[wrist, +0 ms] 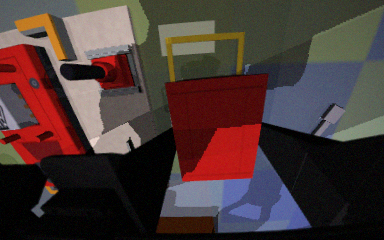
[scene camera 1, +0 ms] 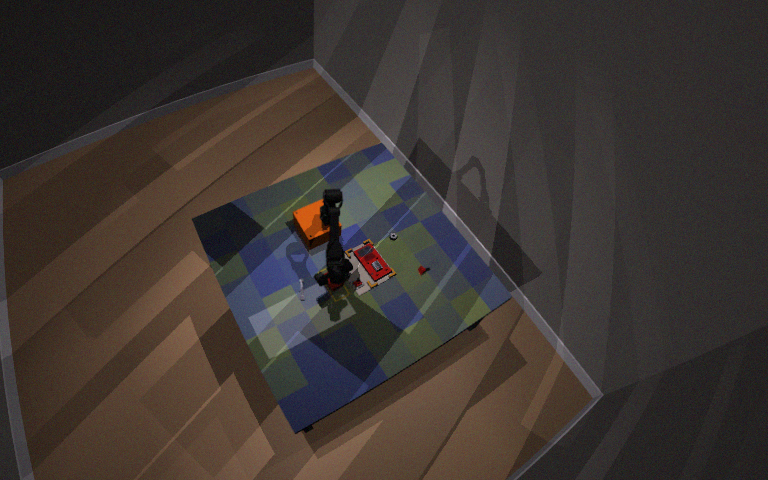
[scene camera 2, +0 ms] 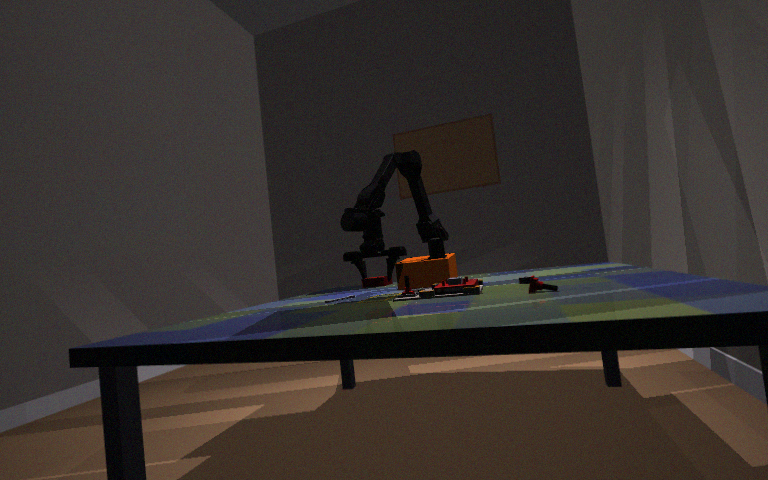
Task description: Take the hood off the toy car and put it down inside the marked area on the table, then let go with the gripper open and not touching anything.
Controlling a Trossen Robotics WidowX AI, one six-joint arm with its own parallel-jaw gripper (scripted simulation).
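Observation:
My gripper (scene camera 2: pixel 377 282) is visible; the wrist view also shows the gripper (wrist: pixel 213 128).

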